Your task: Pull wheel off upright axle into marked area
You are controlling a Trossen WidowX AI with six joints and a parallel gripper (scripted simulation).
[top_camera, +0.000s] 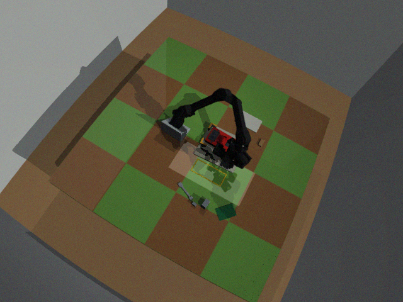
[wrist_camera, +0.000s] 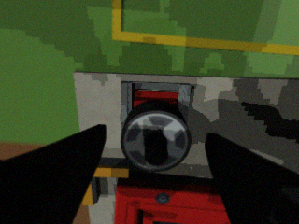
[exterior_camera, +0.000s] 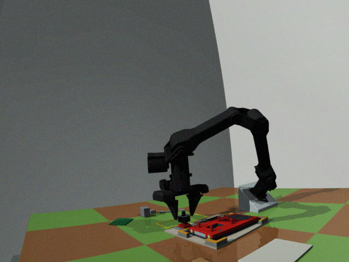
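Now: gripper tip 6 cm past the grey base plate, 10 cm to the right of it and 3 cm above it. From my gripper tip the other things lie so: white plate: 1 cm ahead, 34 cm to the left, 4 cm below; tan block: 14 cm ahead, 23 cm to the left, 4 cm below; dark green card: 12 cm ahead, 25 cm to the right, 4 cm below.
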